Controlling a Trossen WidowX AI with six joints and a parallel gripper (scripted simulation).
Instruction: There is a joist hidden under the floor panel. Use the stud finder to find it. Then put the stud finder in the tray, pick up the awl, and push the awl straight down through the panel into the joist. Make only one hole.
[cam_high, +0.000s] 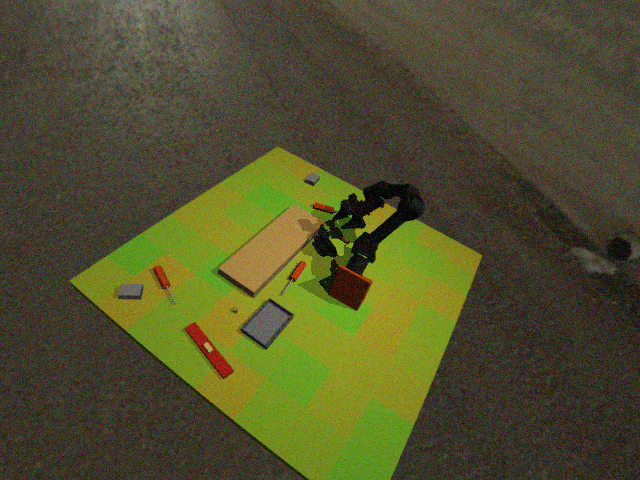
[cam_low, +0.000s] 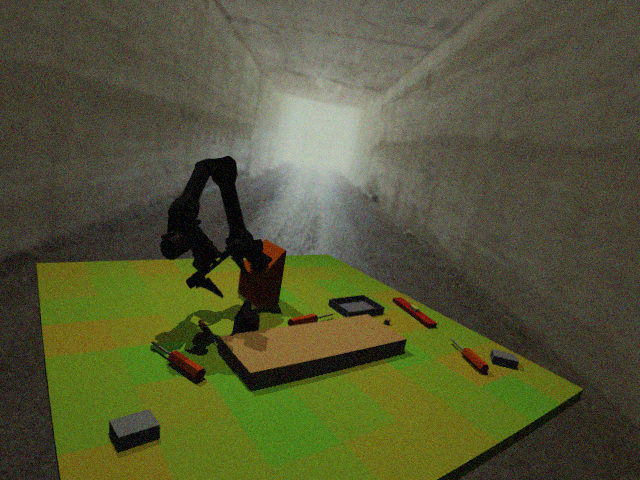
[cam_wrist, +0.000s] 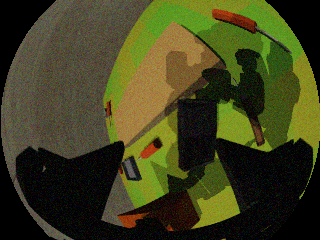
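The stud finder lies 11 cm below my gripper tip, 6 cm to the left of it and 1 cm ahead of it. Also, from my gripper tip: grey tray (50 cm to the left, 12 cm below, 1 cm ahead); tan cube (52 cm to the left, 14 cm ahead, 13 cm below); awl (13 cm below, 7 cm to the right, 1 cm ahead).
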